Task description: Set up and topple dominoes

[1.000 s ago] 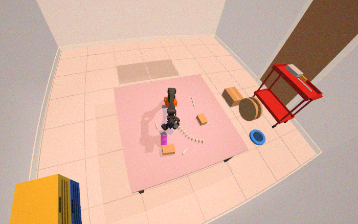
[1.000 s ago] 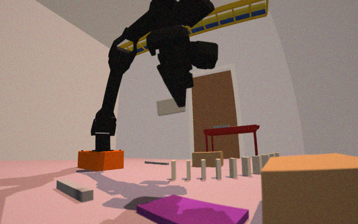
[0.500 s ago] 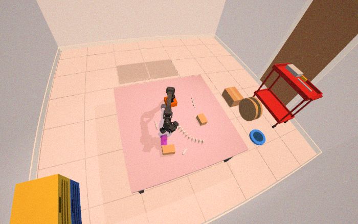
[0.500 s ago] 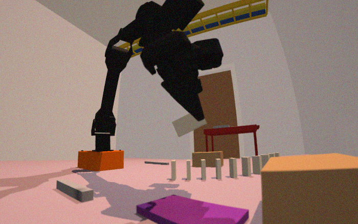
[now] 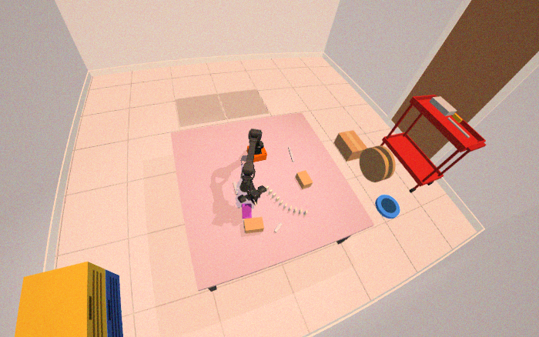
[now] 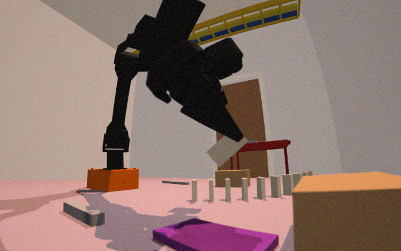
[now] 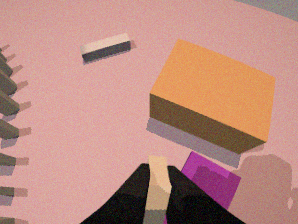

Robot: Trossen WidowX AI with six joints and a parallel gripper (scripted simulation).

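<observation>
My gripper tip is now 10 mm past the magenta flat plate, 50 mm to the left of it and 110 mm above it.
</observation>
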